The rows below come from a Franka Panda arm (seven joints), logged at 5 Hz.
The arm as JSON. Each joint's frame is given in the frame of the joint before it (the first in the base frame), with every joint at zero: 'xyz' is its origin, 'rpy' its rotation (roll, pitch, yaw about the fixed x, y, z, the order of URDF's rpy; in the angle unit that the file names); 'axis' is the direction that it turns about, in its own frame. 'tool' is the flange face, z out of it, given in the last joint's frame.
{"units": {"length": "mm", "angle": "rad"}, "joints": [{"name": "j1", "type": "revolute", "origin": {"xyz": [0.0, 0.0, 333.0], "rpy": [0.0, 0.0, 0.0]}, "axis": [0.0, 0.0, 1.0]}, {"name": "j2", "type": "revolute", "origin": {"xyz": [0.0, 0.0, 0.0], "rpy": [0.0, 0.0, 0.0]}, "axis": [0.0, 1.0, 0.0]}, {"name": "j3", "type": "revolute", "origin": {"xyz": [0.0, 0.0, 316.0], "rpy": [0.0, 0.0, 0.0]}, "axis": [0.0, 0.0, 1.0]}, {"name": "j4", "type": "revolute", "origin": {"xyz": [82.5, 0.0, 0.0], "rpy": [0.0, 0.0, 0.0]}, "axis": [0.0, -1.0, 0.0]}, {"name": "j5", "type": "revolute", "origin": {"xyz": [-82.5, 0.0, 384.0], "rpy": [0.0, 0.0, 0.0]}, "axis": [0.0, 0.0, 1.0]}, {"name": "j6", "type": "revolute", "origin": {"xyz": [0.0, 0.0, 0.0], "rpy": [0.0, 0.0, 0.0]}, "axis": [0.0, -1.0, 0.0]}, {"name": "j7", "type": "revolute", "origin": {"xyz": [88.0, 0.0, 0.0], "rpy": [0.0, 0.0, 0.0]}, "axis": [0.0, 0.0, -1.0]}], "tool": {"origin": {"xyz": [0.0, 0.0, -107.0], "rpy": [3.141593, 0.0, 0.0]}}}
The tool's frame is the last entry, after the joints.
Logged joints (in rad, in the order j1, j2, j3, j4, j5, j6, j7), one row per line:
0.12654, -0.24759, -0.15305, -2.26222, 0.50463, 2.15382, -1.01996
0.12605, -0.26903, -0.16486, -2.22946, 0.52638, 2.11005, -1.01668
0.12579, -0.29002, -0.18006, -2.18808, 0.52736, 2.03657, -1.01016
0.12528, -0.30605, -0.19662, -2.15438, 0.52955, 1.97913, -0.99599
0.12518, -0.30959, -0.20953, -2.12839, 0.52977, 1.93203, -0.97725
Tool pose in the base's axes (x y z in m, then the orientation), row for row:
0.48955, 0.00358, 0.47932, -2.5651, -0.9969, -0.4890
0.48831, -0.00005, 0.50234, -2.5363, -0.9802, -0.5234
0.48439, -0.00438, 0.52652, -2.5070, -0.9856, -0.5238
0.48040, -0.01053, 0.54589, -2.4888, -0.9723, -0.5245
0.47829, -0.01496, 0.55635, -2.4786, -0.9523, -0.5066
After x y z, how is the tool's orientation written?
As a rotation vector, in radians.
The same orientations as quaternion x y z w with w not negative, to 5 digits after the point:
-0.90397, -0.35132, -0.17233, 0.17237
-0.90011, -0.34786, -0.18575, 0.18520
-0.89558, -0.35209, -0.18712, 0.19737
-0.89405, -0.34928, -0.18842, 0.20778
-0.89499, -0.34386, -0.18293, 0.21747

